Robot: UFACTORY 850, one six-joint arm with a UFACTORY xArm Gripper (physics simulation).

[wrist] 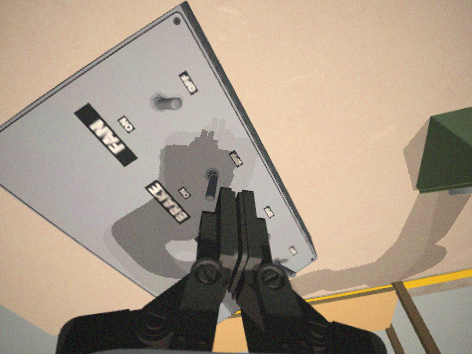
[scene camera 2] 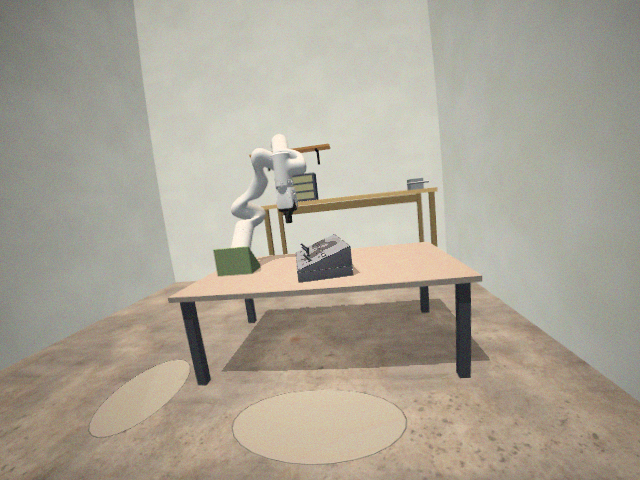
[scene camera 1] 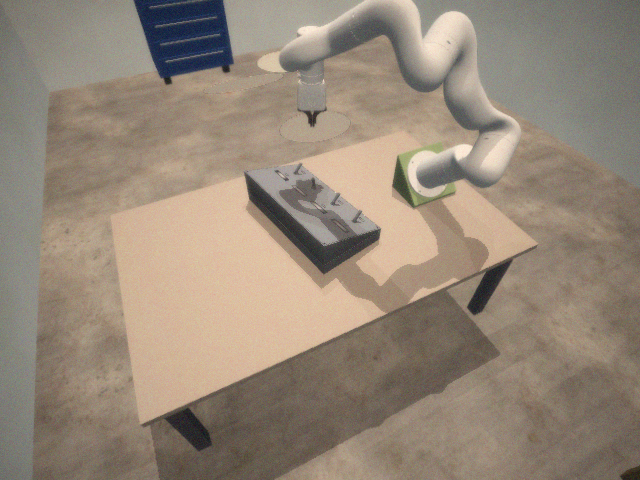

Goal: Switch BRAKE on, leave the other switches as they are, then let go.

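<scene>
The switch box [scene camera 1: 289, 222] [scene camera 2: 330, 268] [wrist: 65, 135] stands on the table with a sloped grey face. The BRAKE lever [scene camera 1: 312, 183] [wrist: 211, 186] leans toward its ON label [wrist: 184, 192], away from its OFF label [wrist: 235, 158]. The FAN lever [scene camera 1: 298, 168] [wrist: 172, 103] leans toward OFF. Two other levers [scene camera 1: 336, 198] [scene camera 1: 357, 215] lean the same way as FAN; in the wrist view the fingers largely hide them. My gripper [scene camera 1: 312, 125] [scene camera 2: 288, 221] [wrist: 230, 208] is shut and empty, raised above the box and apart from the levers.
The table [scene camera 1: 206, 310] [scene camera 2: 403, 263] [wrist: 360, 50] carries the box and the green wedge [scene camera 1: 404, 180] [scene camera 2: 235, 260] [wrist: 445, 155] at my arm's base. A blue drawer cabinet [scene camera 1: 186, 38] stands on the floor behind. A wooden bench [scene camera 2: 361, 200] stands at the far wall.
</scene>
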